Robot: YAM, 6 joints.
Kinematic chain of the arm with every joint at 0, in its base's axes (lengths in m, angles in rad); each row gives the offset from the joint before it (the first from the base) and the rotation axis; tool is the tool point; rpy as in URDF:
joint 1: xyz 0 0 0.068 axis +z
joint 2: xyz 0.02 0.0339 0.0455 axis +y
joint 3: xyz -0.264 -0.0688 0 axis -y
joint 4: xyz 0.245 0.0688 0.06 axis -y
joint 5: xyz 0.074 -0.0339 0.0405 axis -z
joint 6: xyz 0.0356 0 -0.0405 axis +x
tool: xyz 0 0 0 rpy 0 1.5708 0
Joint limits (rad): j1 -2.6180..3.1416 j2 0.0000..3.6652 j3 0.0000..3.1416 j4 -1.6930..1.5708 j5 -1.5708..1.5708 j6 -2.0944..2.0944
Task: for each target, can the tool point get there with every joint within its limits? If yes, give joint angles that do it. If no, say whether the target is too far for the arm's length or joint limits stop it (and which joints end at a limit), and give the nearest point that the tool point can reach.
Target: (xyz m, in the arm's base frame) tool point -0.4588 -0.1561 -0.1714
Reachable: no: joint limits stop it (at a limit: joint 1) | nearest point -0.4295 -0.2069 -0.1714 | short by 0.059 m
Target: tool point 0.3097 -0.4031 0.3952
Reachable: yes | joints -0.9631 2.2457 2.0233 1.0115 -0.7441 1.6092
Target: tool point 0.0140 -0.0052 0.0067
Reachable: yes | joints -1.2275 2.8628 0.3753 -0.8151 -0.3282 0.5245
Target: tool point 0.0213 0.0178 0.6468
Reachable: yes | joints 0.3434 0.9423 1.7297 0.4944 -0.2741 0.5972
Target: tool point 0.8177 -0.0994 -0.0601
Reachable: no: too far | nearest point 0.6271 -0.0762 -0.0186 | short by 0.196 m
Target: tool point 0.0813 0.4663 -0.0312
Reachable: yes | joints 1.4711 3.0366 2.3856 -1.4471 1.3182 0.0811
